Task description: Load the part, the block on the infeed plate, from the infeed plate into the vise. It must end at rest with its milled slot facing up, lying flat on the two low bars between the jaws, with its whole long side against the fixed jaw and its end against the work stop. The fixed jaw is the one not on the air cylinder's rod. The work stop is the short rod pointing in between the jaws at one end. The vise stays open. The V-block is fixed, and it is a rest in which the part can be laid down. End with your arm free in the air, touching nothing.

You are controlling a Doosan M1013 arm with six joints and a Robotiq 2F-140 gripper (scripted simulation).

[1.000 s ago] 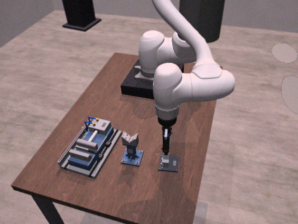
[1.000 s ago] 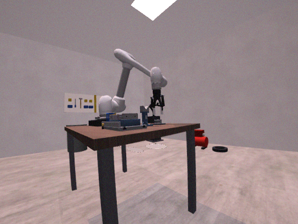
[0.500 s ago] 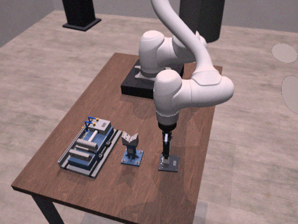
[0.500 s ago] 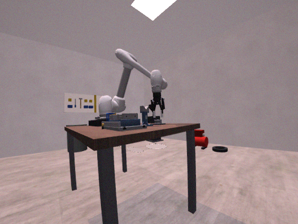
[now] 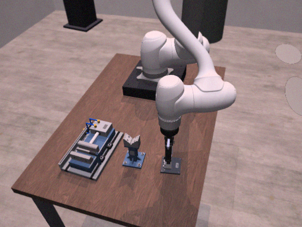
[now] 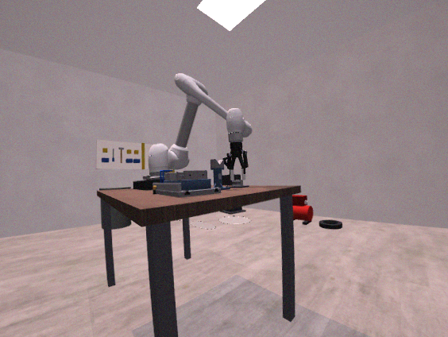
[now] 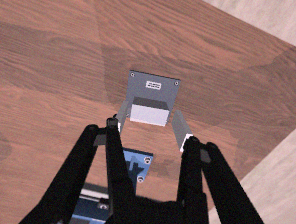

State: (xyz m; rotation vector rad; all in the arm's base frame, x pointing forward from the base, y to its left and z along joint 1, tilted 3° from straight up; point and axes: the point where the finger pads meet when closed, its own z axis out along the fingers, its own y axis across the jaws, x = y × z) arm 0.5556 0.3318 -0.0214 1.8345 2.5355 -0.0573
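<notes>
My hand is 1 cm to the left of the part and 4 cm above it. The rest, counted from my hand: air cylinder: 2 cm behind, 38 cm to the right, 1 cm above; then vise: 8 cm ahead, 37 cm to the right, 3 cm below; then work stop: 14 cm ahead, 31 cm to the right, 2 cm above.
</notes>
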